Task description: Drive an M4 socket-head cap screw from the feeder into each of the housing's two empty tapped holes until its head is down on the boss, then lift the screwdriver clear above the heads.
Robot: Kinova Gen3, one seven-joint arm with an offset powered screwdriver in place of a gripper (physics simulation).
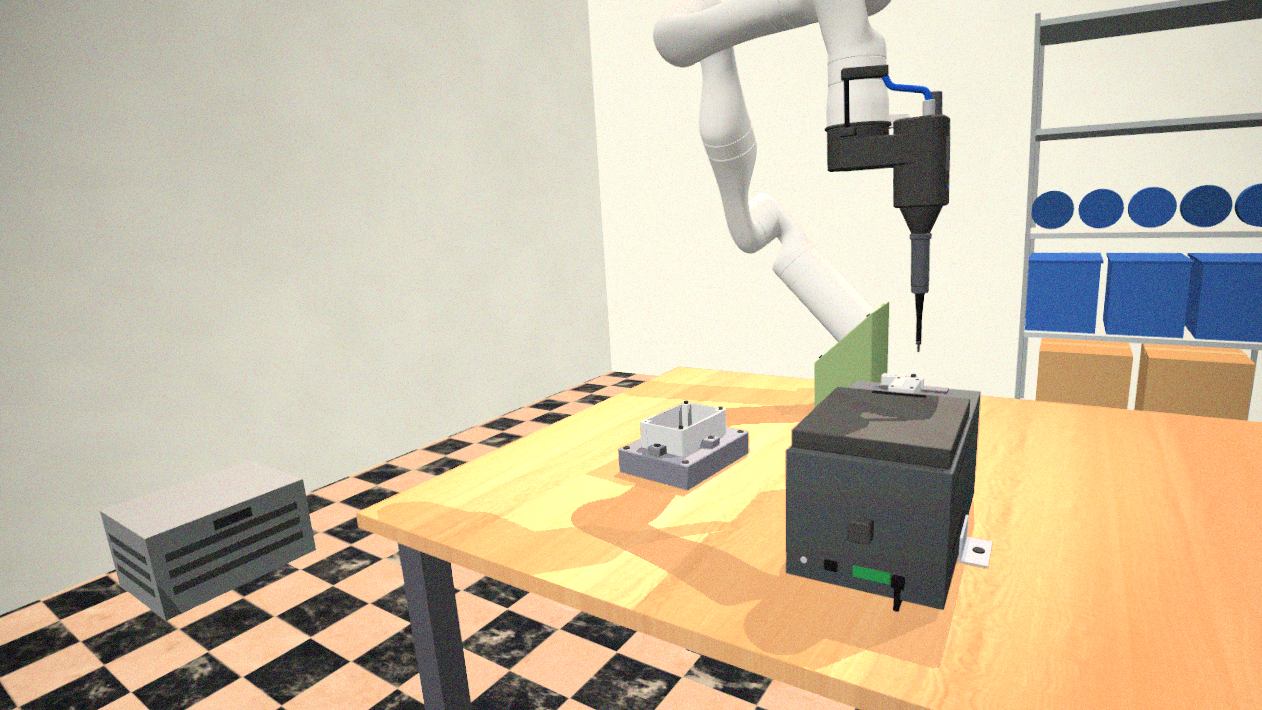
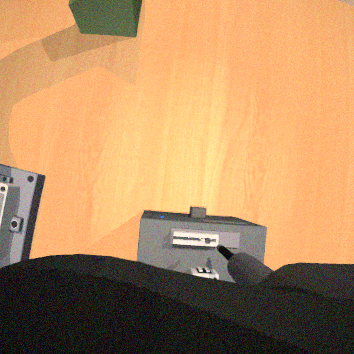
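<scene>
The screwdriver [image 1: 917,349] [image 2: 219,246] points straight down, its bit tip a short way above the feeder's white pick-up part [image 1: 903,384] [image 2: 195,239] and apart from it. A small screw [image 1: 917,347] appears to sit on the tip; it is tiny here. The dark grey feeder [image 1: 882,494] [image 2: 155,242] stands on the table. The light grey open-topped housing [image 1: 661,438] sits in a grey fixture [image 1: 653,467] [image 2: 25,237], left of the feeder. Small dark spots show at the housing's corners; which are screws and which are empty holes I cannot tell.
A green upright panel [image 1: 851,357] [image 2: 110,17] stands behind the feeder. A white bracket [image 1: 977,558] lies at the feeder's right side. A grey vented box [image 1: 220,521] is left of the table [image 1: 1094,574] [image 2: 200,125]. A shelf rack [image 1: 1029,176] stands at the back right.
</scene>
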